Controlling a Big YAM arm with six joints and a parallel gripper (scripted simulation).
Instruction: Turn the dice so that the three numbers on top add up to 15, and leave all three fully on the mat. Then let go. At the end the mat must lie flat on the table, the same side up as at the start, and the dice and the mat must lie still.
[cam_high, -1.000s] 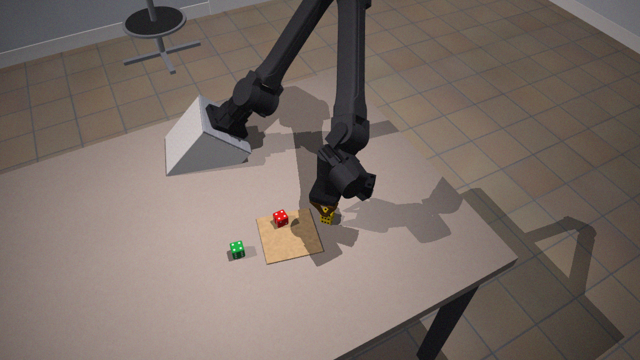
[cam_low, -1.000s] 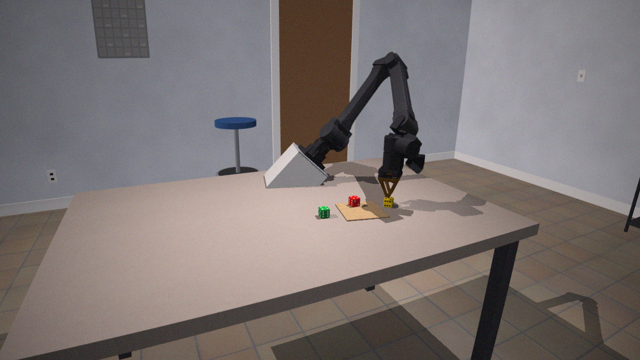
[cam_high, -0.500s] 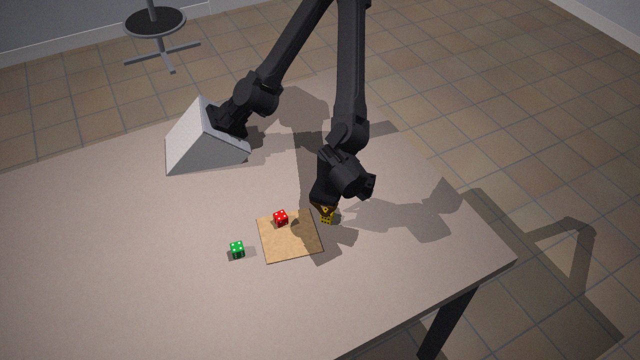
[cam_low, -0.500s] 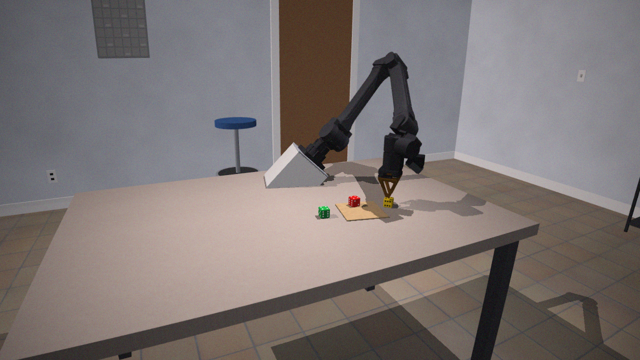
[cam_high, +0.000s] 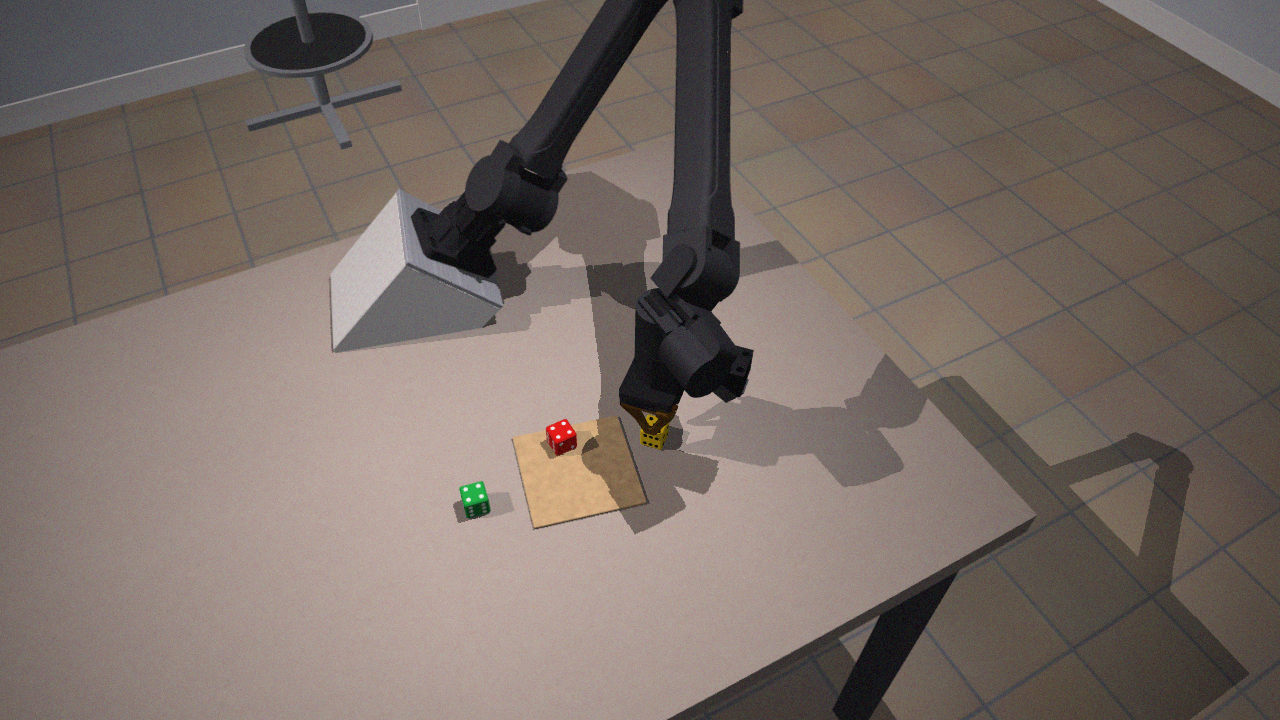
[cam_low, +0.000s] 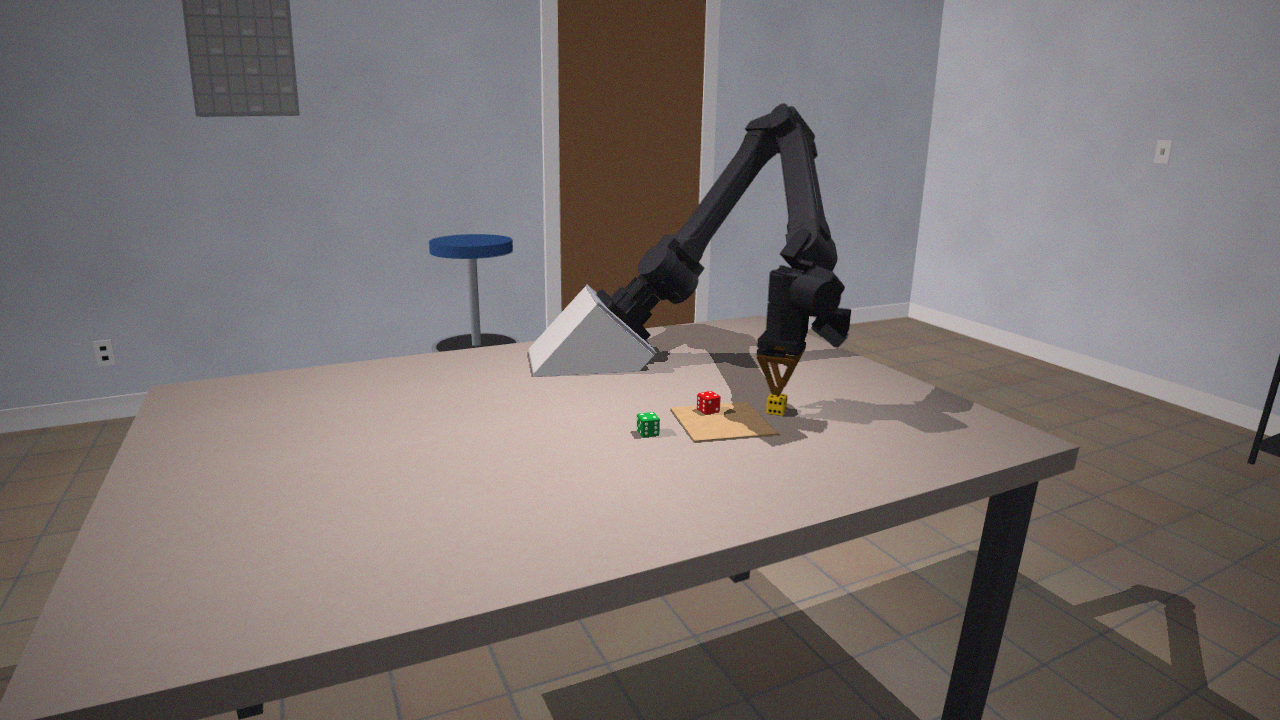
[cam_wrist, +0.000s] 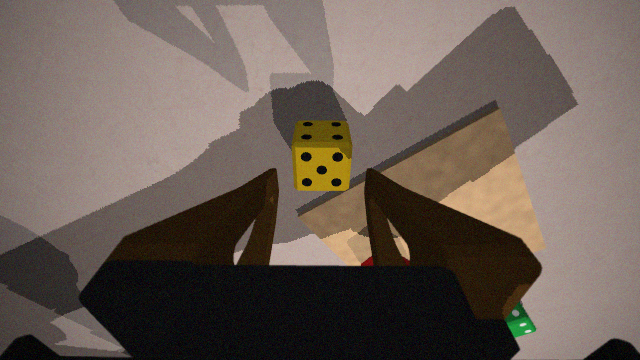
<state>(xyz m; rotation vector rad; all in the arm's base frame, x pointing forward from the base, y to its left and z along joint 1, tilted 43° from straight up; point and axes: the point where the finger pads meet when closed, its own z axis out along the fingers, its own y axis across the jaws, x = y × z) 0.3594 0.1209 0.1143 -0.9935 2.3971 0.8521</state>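
Right now the yellow die is 3 cm below my hand. Also, from my hand: tan mat 1 cm ahead, 11 cm to the right, 5 cm below; green die 1 cm ahead, 24 cm to the right, 3 cm below; red die 3 cm behind, 12 cm to the right, 3 cm below.
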